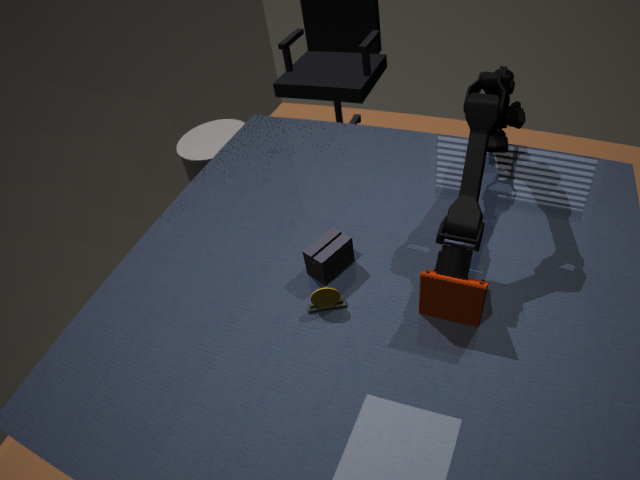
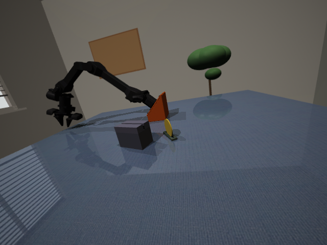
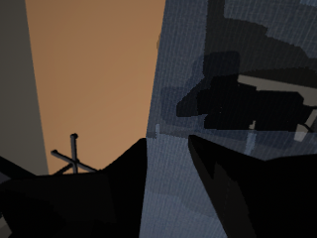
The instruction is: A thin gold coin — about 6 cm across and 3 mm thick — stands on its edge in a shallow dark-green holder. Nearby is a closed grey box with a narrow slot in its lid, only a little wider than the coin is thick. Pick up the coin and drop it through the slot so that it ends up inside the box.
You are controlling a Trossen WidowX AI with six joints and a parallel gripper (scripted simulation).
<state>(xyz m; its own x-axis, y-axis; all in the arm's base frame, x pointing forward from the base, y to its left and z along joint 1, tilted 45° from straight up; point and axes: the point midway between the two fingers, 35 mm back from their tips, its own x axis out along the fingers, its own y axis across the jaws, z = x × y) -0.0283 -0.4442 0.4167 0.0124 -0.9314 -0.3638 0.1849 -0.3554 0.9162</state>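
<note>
Now: gripper tip 710 mm to the right of the gold coin, 280 mm short of it and 10 mm below it.
</note>
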